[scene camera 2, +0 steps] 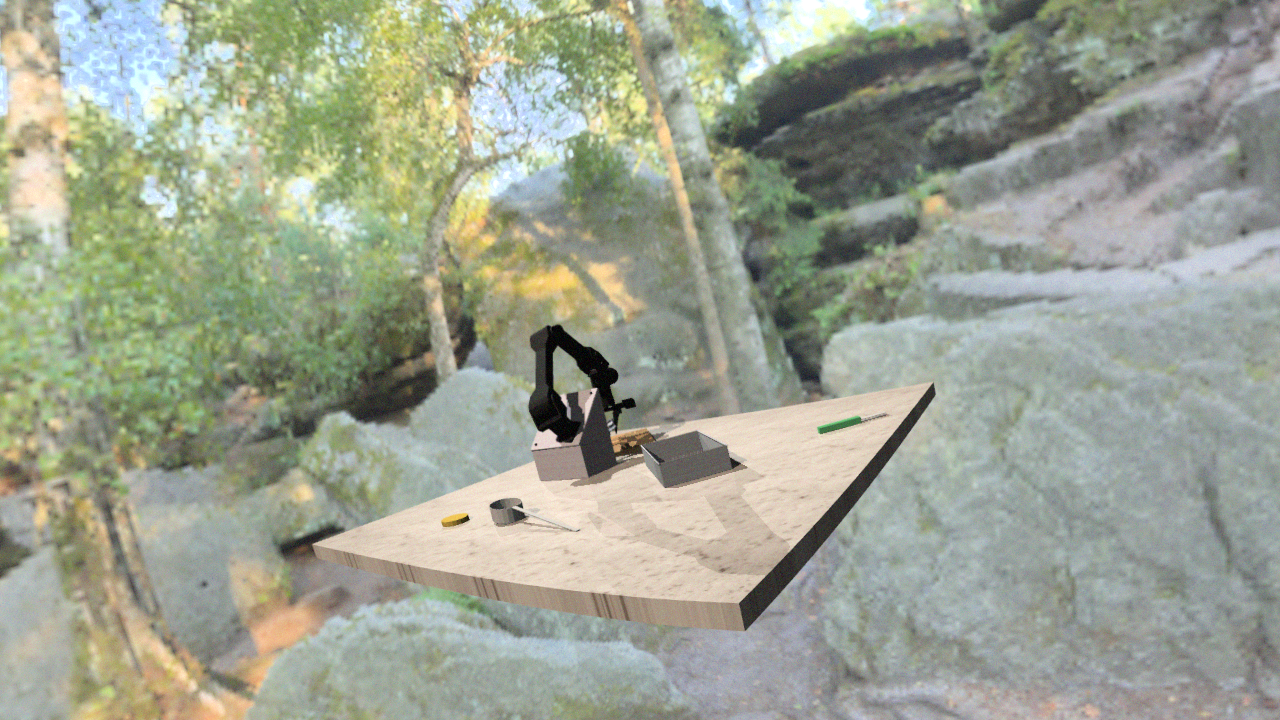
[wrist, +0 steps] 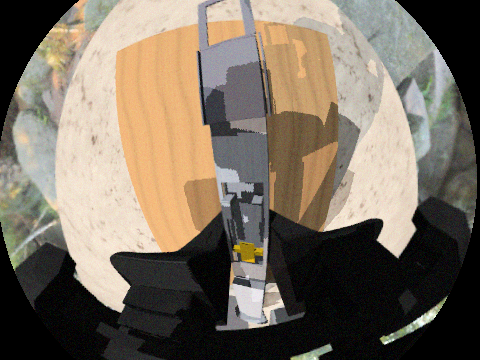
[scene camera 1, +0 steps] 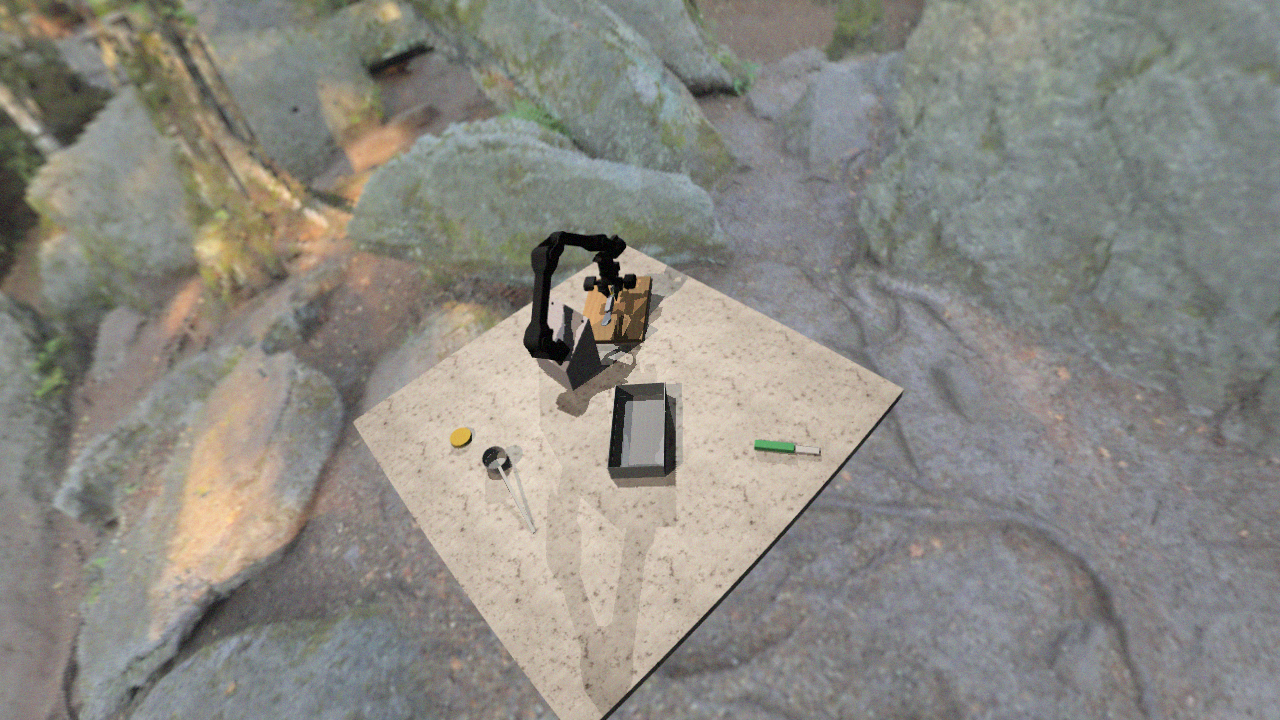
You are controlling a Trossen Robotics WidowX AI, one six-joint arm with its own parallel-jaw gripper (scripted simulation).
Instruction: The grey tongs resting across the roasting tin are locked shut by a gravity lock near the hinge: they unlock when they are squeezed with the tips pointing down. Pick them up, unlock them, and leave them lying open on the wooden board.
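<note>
My gripper visible, wrist view too. Wooden board visible. Roasting tin visible.
</note>
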